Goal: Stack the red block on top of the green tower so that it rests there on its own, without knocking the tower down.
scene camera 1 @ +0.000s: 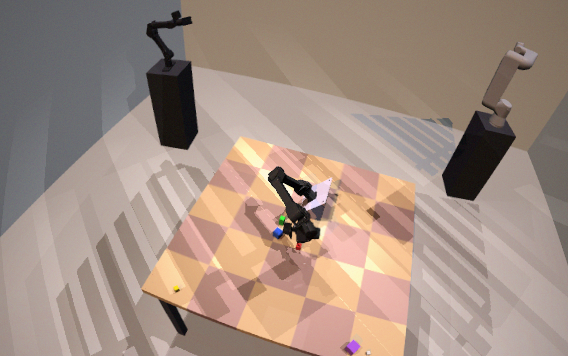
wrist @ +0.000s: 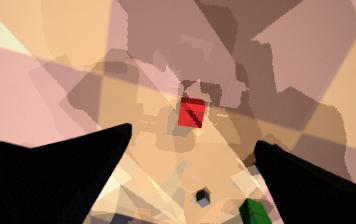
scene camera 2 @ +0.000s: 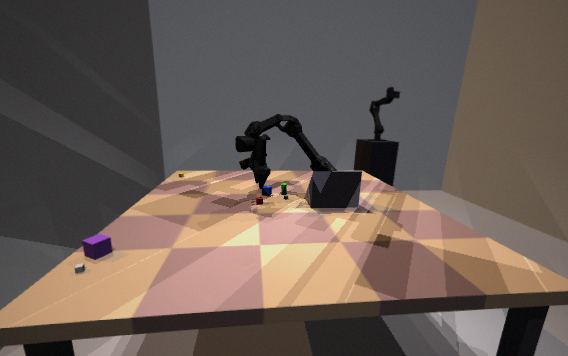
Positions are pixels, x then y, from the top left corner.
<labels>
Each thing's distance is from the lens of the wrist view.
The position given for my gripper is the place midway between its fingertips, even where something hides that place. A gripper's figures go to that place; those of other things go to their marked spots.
my gripper [wrist: 193, 137]: 0.11 m
red block [wrist: 191, 113]: 0.16 m
</labels>
